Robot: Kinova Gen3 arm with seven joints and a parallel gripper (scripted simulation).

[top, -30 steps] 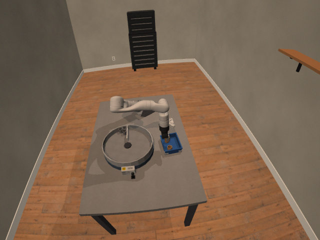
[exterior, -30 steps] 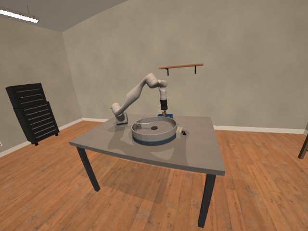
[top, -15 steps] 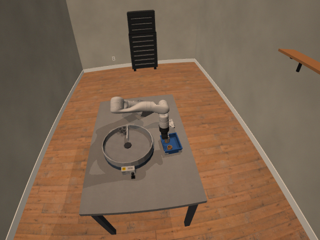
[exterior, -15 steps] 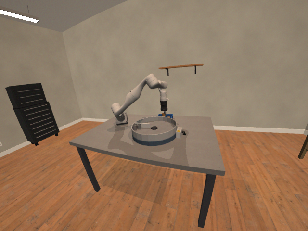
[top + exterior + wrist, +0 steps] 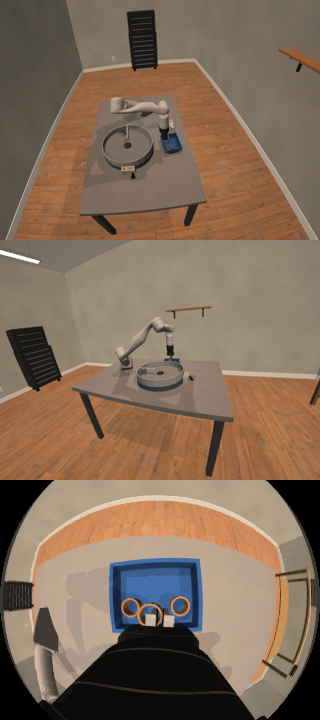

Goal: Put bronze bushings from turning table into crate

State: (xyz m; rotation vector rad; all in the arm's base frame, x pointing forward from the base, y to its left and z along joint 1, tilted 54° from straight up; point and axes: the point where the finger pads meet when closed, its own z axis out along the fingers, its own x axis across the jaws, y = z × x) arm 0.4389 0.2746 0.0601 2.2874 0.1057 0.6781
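My gripper is now 10 mm past the blue crate, 30 mm to the right of it and 60 mm above it. From my hand the other things lie so: round turning table (60 mm behind, 320 mm to the right, 30 mm below).
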